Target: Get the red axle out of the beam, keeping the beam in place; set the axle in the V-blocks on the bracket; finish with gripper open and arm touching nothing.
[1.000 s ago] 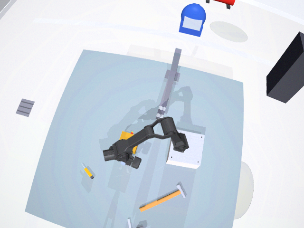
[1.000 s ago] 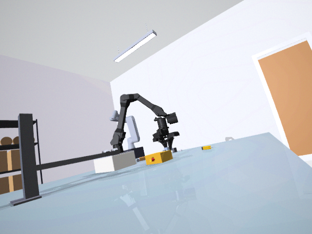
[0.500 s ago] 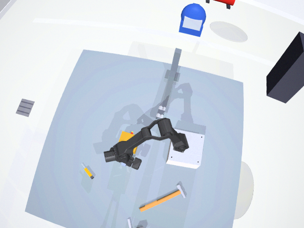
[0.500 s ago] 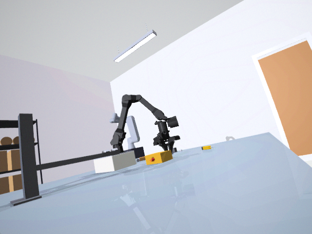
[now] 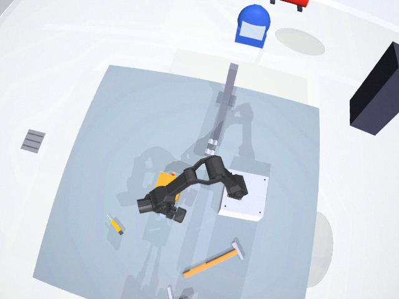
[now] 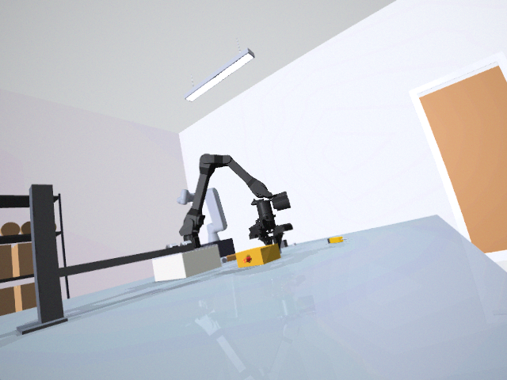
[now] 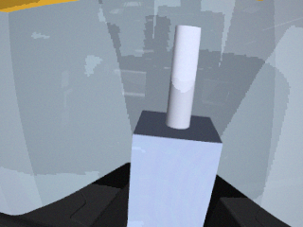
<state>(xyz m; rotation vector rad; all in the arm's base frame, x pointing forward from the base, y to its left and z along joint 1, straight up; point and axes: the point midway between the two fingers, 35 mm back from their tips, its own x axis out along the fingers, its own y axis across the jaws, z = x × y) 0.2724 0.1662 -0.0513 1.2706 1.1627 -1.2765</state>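
Now: gripper tip 2 cm to the left of the grey block and 1 cm below it. Also, from my gripper tip: yellow beam: 12 cm to the right, 2 cm ahead, 2 cm above; then yellow tool: 20 cm ahead, 14 cm to the left.
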